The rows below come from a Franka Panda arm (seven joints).
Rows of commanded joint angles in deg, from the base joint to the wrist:
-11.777 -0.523 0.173 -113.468 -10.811 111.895 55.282
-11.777 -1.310 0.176 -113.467 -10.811 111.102 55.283
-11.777 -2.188 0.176 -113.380 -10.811 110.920 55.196
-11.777 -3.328 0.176 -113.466 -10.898 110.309 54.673
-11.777 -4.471 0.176 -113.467 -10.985 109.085 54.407
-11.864 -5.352 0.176 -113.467 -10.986 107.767 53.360
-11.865 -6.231 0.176 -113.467 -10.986 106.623 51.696
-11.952 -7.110 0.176 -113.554 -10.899 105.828 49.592
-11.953 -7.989 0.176 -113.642 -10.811 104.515 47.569
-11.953 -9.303 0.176 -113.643 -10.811 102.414 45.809
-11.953 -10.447 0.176 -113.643 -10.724 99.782 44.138
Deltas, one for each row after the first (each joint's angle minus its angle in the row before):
0.000 -0.787 0.003 0.001 0.000 -0.793 0.001
0.000 -0.878 0.000 0.087 0.000 -0.182 -0.087
0.000 -1.140 0.000 -0.086 -0.087 -0.611 -0.523
0.000 -1.143 0.000 -0.001 -0.087 -1.224 -0.266
-0.087 -0.881 0.000 0.000 -0.001 -1.318 -1.047
-0.001 -0.879 0.000 0.000 0.000 -1.144 -1.664
-0.087 -0.879 0.000 -0.087 0.087 -0.795 -2.104
-0.001 -0.879 0.000 -0.088 0.088 -1.313 -2.023
0.000 -1.314 0.000 -0.001 0.000 -2.101 -1.760
0.000 -1.144 0.000 0.000 0.087 -2.632 -1.671

